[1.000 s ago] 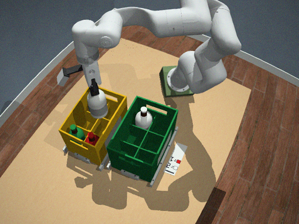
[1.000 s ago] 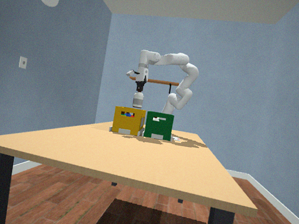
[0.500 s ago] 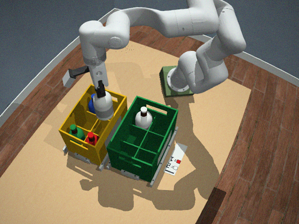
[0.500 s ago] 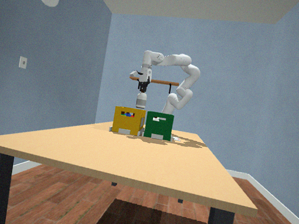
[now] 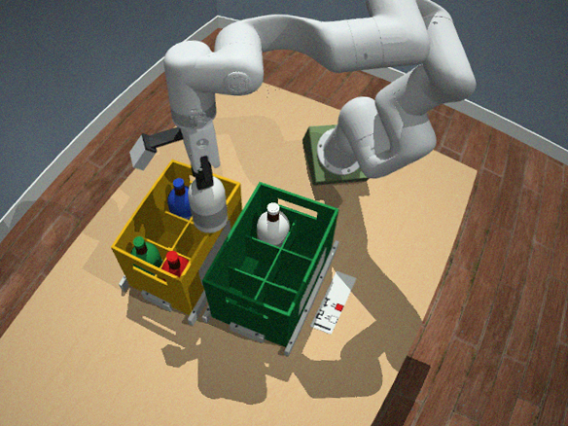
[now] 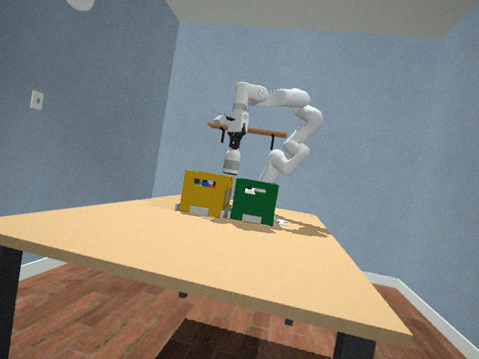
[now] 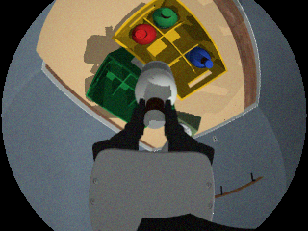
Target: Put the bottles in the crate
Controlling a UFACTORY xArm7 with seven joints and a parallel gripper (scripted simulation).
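Now: the green crate 25 cm below my hand, 13 cm to the left of it and 6 cm behind it. Round my hand: red-labelled bottle (25 cm below, 11 cm ahead, 1 cm to the right); blue bottle (25 cm below, 15 cm to the right, 3 cm behind); yellow crate (25 cm below, 7 cm to the right, 4 cm ahead).
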